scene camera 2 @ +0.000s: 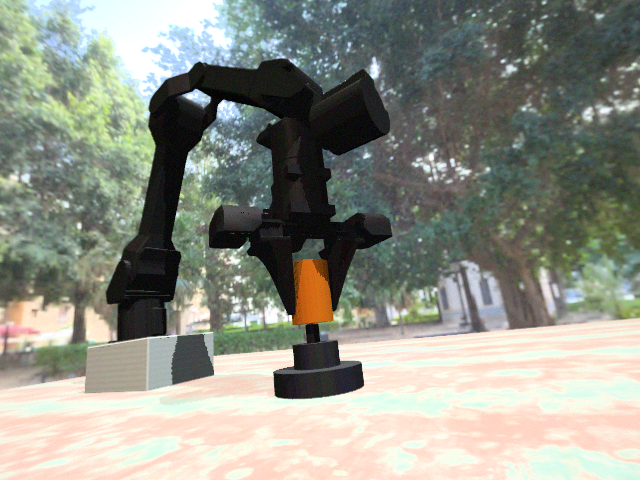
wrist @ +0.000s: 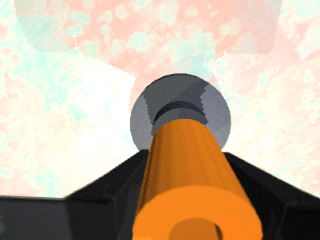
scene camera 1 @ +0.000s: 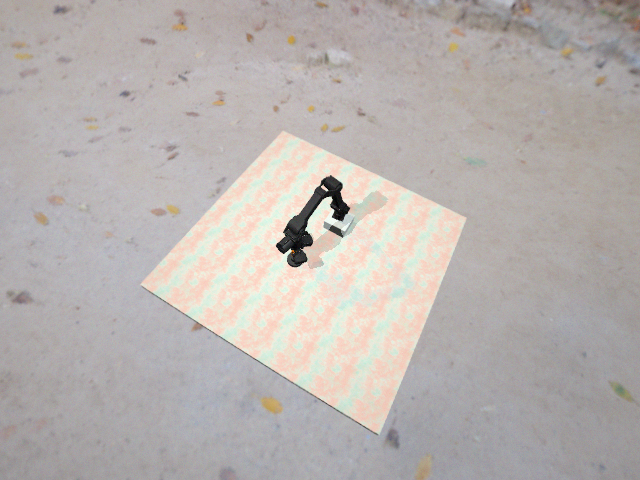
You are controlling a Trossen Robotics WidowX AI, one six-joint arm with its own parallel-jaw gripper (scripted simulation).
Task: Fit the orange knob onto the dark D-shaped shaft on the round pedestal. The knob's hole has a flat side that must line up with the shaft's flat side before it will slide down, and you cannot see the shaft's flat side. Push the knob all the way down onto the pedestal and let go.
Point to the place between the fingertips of the gripper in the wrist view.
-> At 184, 157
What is the gripper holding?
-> An orange knob.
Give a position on an orange knob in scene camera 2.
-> At 313, 304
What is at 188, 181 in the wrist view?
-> An orange knob.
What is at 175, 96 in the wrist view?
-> A round pedestal.
